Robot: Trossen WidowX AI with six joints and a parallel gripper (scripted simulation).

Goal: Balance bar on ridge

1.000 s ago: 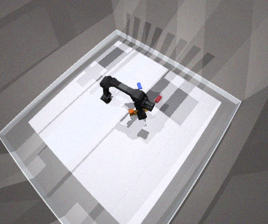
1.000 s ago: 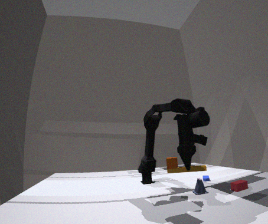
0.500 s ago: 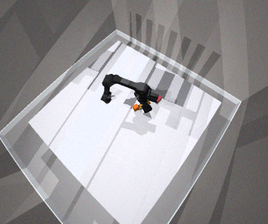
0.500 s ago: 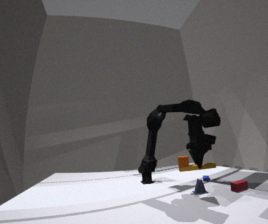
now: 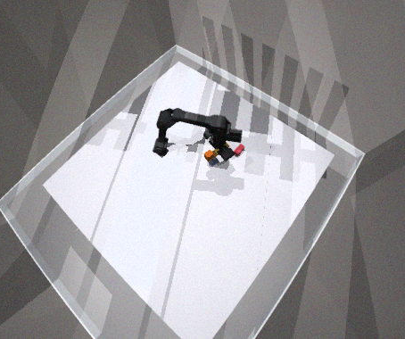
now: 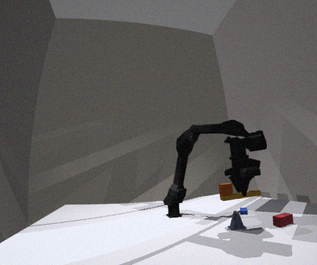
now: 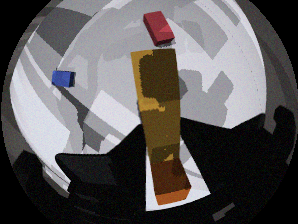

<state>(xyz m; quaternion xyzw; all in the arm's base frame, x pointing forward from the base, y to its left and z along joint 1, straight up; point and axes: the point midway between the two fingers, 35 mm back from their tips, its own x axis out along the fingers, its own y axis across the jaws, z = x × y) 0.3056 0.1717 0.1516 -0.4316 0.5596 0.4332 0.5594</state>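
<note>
The red block lies 70 mm ahead of my gripper tip, 130 mm to the left of it and 100 mm below it. From my gripper tip the other things lie so: blue block 160 mm behind, 130 mm to the left, 110 mm below.
</note>
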